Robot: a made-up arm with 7 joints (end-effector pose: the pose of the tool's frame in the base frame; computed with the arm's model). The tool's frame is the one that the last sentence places. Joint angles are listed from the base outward.
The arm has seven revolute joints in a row. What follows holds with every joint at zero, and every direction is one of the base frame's.
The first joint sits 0.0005 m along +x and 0.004 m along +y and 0.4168 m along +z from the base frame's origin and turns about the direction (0, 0.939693, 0.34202).
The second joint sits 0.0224 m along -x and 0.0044 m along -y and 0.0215 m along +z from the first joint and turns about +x.
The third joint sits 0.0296 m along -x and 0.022 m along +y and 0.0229 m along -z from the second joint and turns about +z.
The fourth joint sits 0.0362 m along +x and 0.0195 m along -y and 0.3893 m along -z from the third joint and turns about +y.
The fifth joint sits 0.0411 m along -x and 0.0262 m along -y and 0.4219 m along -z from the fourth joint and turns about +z.
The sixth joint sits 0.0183 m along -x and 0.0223 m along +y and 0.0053 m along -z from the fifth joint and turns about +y.
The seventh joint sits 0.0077 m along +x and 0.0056 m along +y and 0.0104 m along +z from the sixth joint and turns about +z.
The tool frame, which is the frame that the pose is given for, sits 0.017 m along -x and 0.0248 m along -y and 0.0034 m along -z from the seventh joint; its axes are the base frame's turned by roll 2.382, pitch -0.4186 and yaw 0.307 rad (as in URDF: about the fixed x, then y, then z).
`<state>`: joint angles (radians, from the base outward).
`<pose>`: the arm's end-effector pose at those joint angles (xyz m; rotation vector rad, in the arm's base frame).
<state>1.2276 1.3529 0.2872 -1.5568 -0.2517 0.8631 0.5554</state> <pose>0.0072 0.5798 0.1714 -2.5076 0.6160 -0.3174</pose>
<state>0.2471 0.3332 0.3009 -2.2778 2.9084 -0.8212 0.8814</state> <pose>0.2678 0.1596 0.2405 -1.4853 1.9326 0.4989</pose>
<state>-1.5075 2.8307 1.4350 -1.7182 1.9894 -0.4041 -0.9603</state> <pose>-0.6178 -0.1645 0.5096 1.8930 1.2262 -0.3980</pose>
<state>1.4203 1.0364 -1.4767 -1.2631 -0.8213 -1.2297 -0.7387</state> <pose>-0.6987 0.0832 0.3521 0.1851 -0.6443 0.8021</pose>
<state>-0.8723 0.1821 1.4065 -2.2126 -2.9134 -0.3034 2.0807</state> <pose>0.2463 0.3768 0.4513 -0.7269 0.1157 -1.9775</pose>
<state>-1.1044 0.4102 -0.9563 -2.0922 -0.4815 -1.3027 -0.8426</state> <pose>0.3040 -0.3350 0.3696 2.4601 1.1845 -1.1173</pose>
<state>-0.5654 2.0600 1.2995 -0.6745 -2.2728 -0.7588 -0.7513</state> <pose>-0.1827 0.5302 1.0340 -1.3405 0.8773 1.1029</pose>
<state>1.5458 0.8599 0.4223 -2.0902 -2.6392 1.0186 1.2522</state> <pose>-0.0883 0.3687 0.1506 -0.9688 2.1685 -0.4309</pose>
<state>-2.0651 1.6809 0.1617 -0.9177 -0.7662 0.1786 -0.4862</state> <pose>-0.0578 0.5732 0.9267 -0.6565 0.1452 -1.2007</pose>
